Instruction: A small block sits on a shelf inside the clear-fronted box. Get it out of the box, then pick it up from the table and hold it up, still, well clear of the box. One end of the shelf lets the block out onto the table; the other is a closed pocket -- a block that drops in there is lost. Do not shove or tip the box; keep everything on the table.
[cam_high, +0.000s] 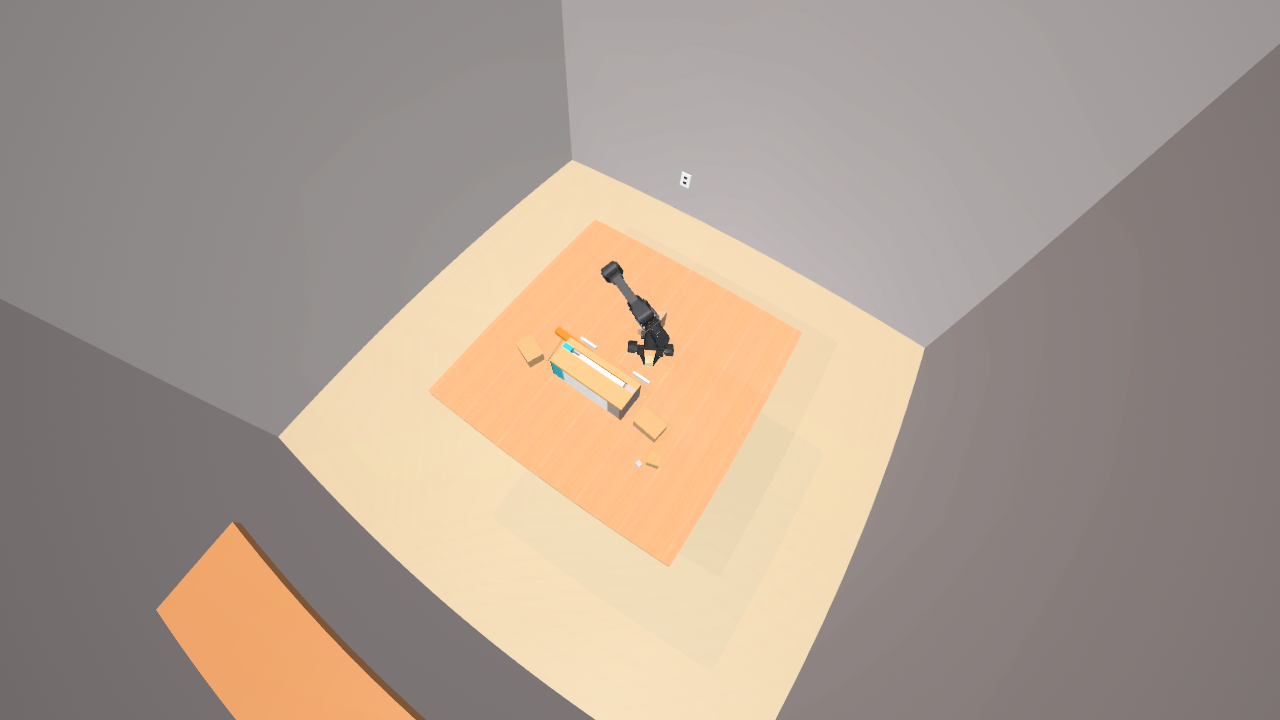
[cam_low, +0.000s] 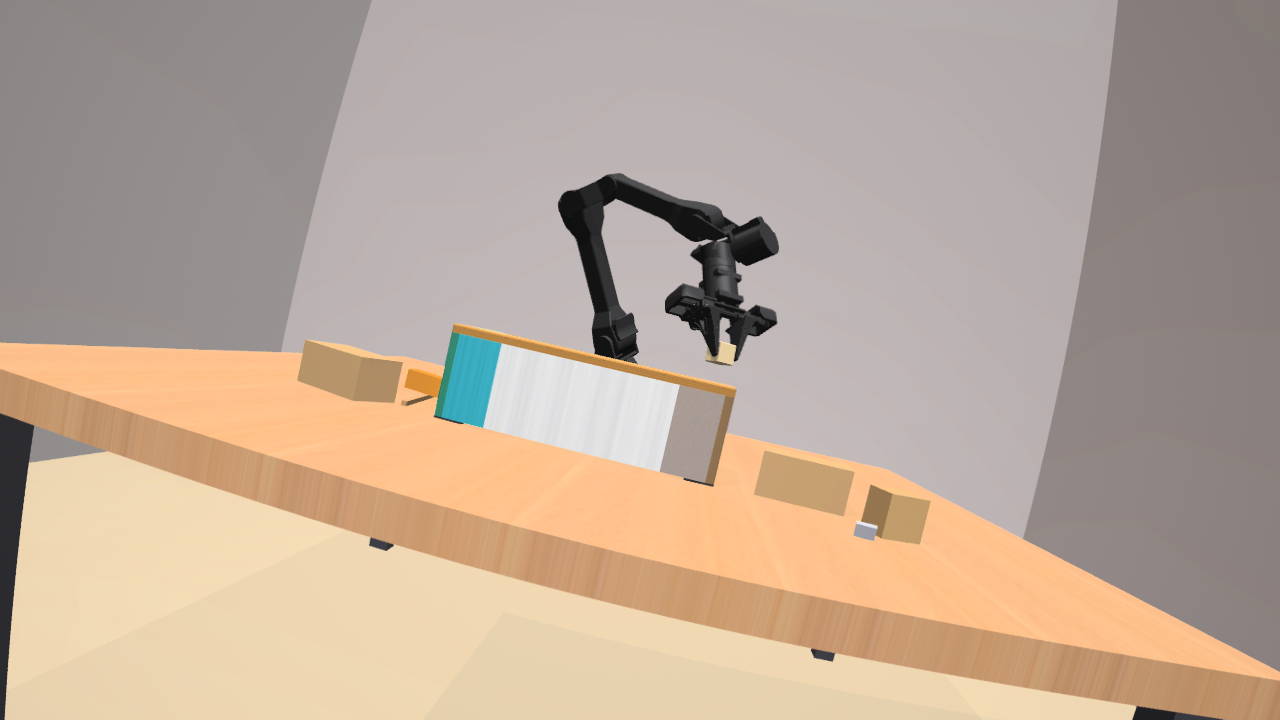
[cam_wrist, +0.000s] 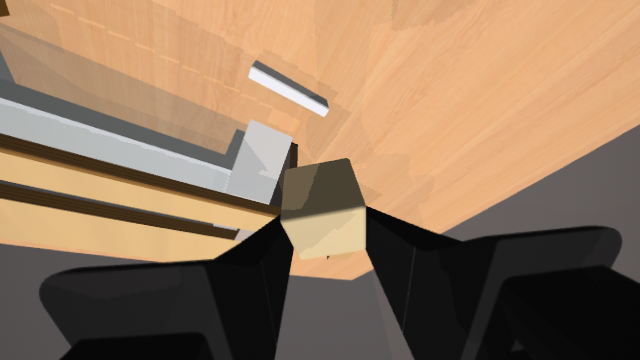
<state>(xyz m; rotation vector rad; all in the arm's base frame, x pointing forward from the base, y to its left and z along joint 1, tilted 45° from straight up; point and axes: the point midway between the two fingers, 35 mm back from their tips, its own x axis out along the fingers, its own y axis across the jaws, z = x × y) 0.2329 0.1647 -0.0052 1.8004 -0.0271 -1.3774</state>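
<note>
The tan block lies 1 cm to the right of my gripper tip, 1 cm behind it and 1 cm above it. From my gripper tip the other things lie so: box: 18 cm to the right, 11 cm below, 9 cm ahead; cube: 30 cm ahead, 21 cm to the left, 14 cm below; orange stick: 38 cm to the right, 15 cm below, 2 cm ahead.
</note>
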